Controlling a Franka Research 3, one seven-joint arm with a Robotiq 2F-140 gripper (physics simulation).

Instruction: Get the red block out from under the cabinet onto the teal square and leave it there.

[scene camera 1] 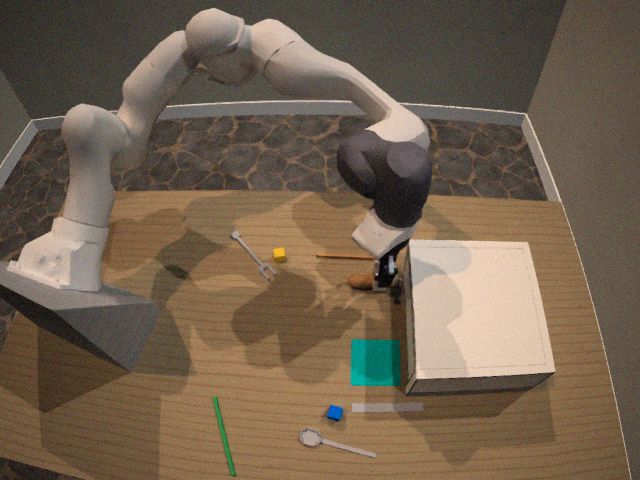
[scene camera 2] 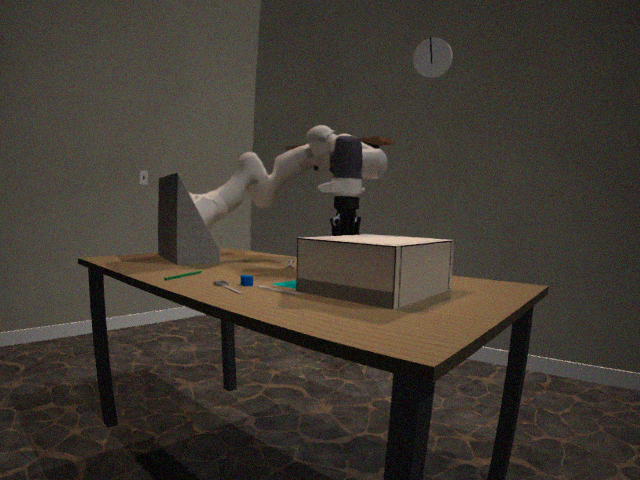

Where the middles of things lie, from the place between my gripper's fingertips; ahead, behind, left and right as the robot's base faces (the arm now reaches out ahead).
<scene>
Right now the teal square (scene camera 1: pixel 373 362) is 190 mm to the right of my hand and 10 mm below it.
</scene>
